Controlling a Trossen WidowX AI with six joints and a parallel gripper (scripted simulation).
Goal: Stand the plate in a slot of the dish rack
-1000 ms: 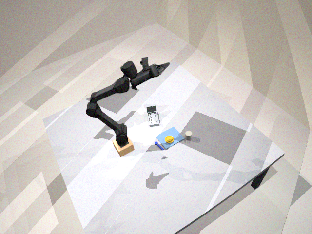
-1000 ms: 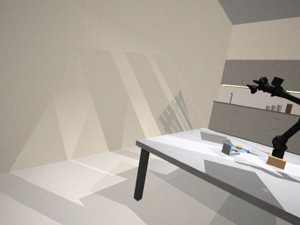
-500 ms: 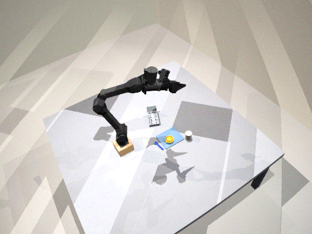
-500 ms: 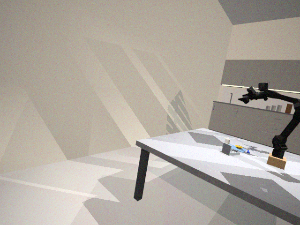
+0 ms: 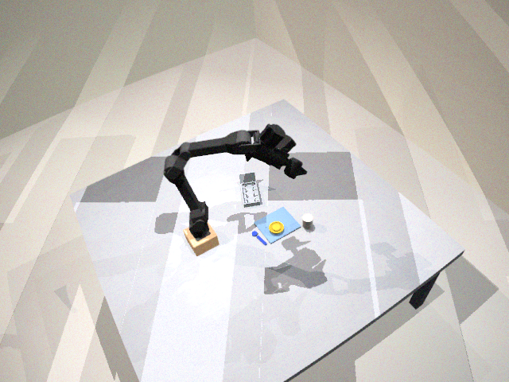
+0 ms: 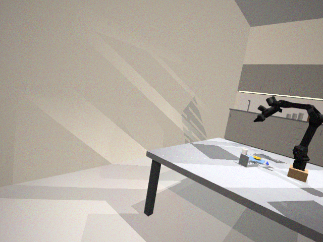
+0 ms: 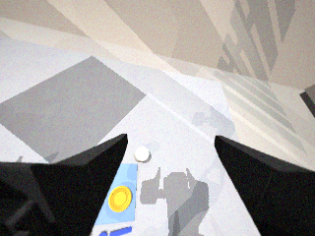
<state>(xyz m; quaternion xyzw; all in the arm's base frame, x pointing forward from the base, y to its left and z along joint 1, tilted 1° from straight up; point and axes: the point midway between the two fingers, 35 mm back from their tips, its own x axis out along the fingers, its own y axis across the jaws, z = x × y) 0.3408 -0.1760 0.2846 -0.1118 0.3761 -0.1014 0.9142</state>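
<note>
Right now my gripper tip is 31 cm above the yellow plate, 9 cm past it and 4 cm to the right of it. Round my gripper tip: grey dish rack (31 cm below, 27 cm to the left, 6 cm behind); cup (31 cm below, 3 cm ahead, 2 cm to the right); blue spoon (33 cm below, 17 cm behind, 6 cm to the left).
</note>
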